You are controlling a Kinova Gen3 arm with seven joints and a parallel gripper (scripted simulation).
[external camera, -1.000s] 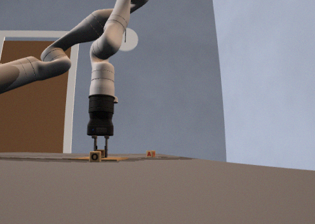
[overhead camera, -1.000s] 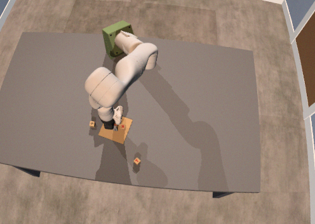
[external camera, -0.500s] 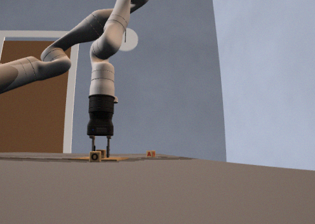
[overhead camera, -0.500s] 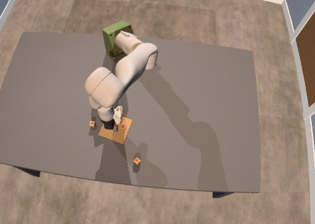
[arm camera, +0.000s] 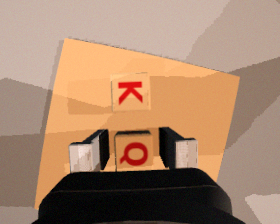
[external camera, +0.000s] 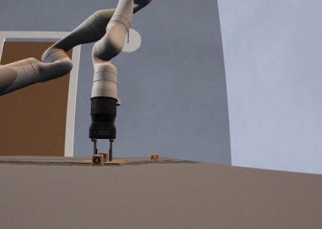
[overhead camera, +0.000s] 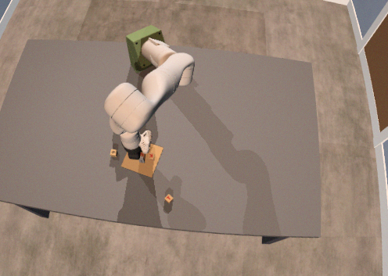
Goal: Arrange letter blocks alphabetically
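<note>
The orange mat is 2 cm below my hand.
</note>
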